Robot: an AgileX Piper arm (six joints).
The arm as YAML. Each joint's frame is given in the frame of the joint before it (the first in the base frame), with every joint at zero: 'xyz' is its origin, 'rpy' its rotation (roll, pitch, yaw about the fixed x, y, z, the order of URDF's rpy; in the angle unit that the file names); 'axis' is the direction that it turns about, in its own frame. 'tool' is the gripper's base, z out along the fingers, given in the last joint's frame.
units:
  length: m
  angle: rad
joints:
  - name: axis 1
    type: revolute
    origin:
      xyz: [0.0, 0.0, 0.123]
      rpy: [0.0, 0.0, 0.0]
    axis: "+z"
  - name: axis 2
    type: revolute
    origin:
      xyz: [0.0, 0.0, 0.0]
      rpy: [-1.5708, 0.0, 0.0]
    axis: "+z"
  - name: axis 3
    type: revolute
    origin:
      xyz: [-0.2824, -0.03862, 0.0]
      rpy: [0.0, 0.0, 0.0]
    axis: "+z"
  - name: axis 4
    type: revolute
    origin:
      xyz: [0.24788, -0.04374, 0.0]
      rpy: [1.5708, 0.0, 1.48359]
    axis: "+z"
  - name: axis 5
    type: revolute
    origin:
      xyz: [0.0, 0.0, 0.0]
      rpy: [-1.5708, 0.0, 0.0]
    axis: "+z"
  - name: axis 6
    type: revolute
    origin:
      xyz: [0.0, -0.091, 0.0]
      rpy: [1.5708, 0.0, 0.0]
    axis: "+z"
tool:
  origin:
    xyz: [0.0, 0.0, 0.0]
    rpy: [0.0, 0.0, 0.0]
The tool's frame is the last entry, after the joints.
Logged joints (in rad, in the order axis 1, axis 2, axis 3, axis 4, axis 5, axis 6), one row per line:
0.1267 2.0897 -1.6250 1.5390 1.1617 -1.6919
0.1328 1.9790 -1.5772 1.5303 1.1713 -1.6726
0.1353 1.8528 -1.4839 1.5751 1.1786 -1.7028
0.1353 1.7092 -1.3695 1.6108 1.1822 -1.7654
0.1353 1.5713 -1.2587 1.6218 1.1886 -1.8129
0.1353 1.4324 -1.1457 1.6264 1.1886 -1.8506
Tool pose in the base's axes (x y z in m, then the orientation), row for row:
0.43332 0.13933 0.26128 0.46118 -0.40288 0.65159 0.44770
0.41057 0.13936 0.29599 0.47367 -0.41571 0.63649 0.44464
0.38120 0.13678 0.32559 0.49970 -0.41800 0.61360 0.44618
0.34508 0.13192 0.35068 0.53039 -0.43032 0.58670 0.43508
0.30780 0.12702 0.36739 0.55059 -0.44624 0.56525 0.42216
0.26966 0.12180 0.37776 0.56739 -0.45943 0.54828 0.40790
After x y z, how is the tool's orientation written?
As a quaternion, w x y z.
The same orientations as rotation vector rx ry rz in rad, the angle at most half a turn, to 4 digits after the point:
-0.9912 1.6030 1.1014
-1.0171 1.5572 1.0878
-1.0110 1.4841 1.0792
-1.0271 1.4004 1.0385
-1.0560 1.3376 0.9990
-1.0796 1.2883 0.9585

